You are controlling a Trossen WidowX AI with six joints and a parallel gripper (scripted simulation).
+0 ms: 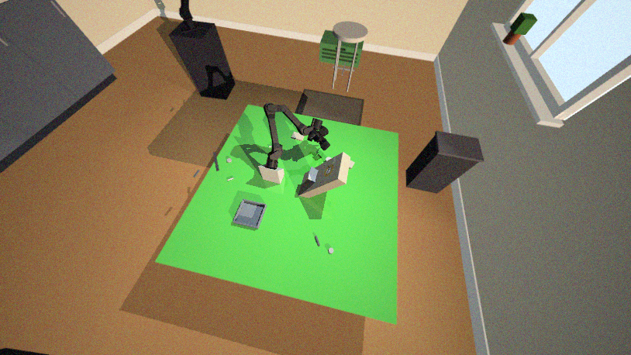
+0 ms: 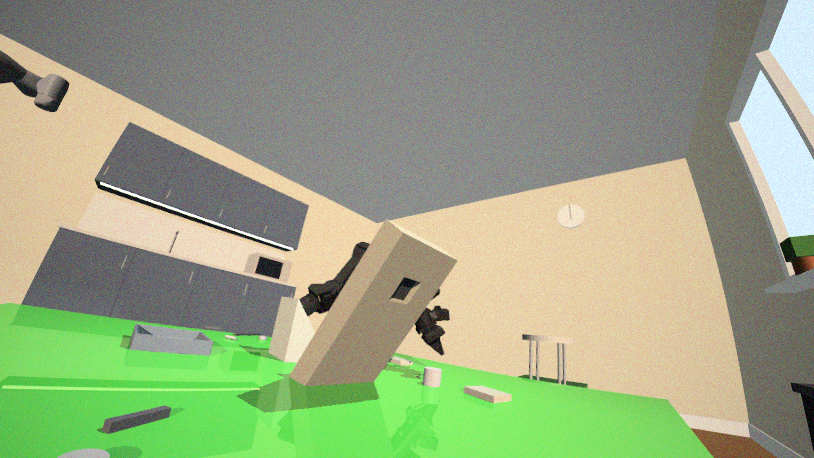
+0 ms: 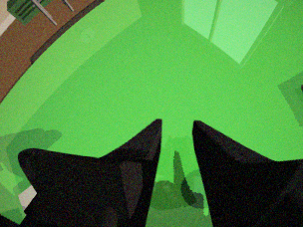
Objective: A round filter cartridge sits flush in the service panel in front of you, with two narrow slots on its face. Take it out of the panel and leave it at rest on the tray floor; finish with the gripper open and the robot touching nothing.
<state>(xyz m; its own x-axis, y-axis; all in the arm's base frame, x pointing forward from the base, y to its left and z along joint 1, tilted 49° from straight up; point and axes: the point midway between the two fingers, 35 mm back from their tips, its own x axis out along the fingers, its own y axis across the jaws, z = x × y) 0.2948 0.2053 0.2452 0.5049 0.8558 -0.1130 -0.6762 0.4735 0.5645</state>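
Now: the grey round filter cartridge 7 cm ahead of my gripper tip, 37 cm to the right of it and 16 cm above it. Round my gripper tip: beige service panel: 2 cm ahead, 36 cm to the right, 9 cm above; then grey tray: 38 cm behind, 61 cm to the right, 6 cm below.
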